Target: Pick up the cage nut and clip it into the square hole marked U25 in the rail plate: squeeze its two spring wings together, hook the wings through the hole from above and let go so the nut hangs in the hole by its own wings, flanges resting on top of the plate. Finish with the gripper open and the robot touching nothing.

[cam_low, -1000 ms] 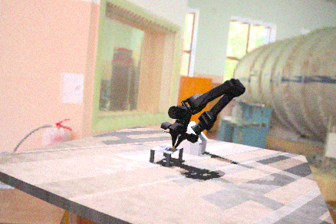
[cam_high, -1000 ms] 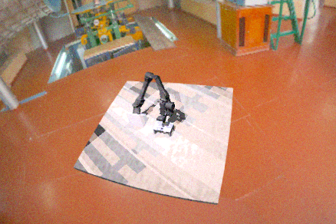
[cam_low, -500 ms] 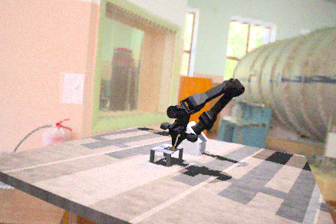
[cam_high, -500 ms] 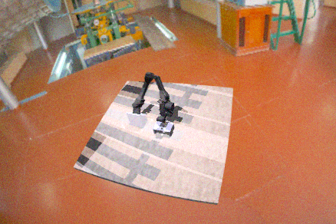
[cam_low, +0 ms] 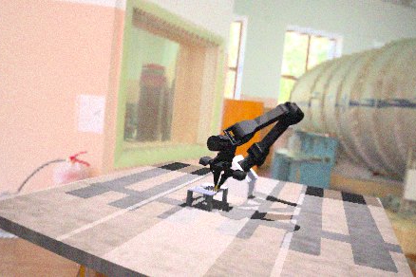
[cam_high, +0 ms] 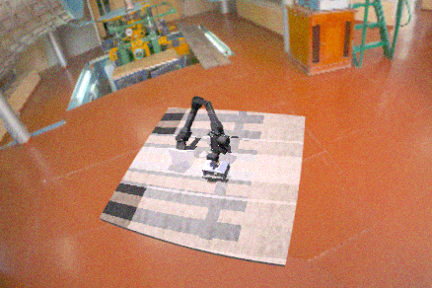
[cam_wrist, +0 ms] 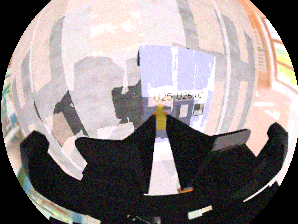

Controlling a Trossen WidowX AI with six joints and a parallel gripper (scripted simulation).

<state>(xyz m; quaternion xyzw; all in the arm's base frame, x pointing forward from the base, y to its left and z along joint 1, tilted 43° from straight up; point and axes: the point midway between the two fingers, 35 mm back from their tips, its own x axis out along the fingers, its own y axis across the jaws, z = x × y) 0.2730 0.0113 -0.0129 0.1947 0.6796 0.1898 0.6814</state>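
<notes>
Now: gripper tip 1 cm above the small yellow cage nut. From my gripper tip the other things lie so: label (3 cm to the right, 2 cm ahead, 1 cm below).
</notes>
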